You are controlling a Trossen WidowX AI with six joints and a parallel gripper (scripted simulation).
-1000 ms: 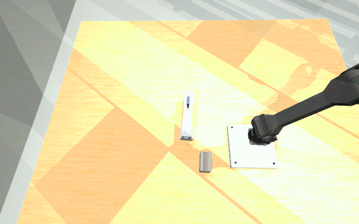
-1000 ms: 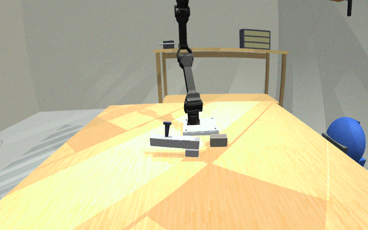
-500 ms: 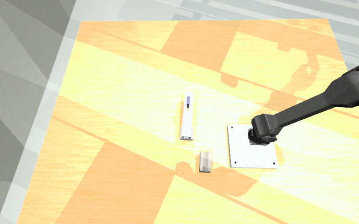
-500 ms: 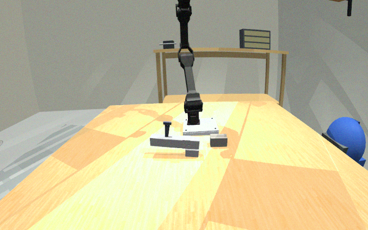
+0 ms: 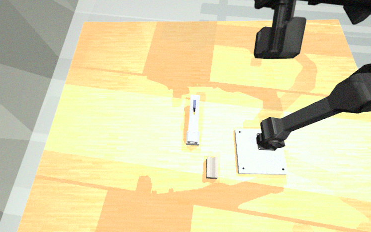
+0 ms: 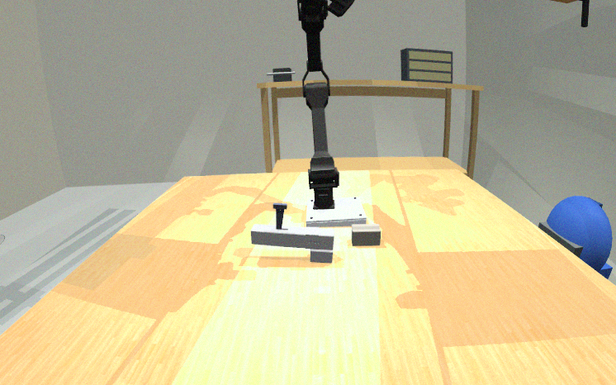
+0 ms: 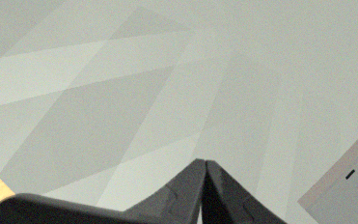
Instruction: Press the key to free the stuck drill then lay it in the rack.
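My gripper tip is 530 mm above the dark key, 100 mm to the left of it and 20 mm short of it. The rest, counted from my gripper tip: grey rack 620 mm below, 100 mm to the left, 60 mm behind; drill 580 mm below, 50 mm to the right, 20 mm ahead; grey housing 590 mm below, 70 mm to the right, 20 mm ahead.
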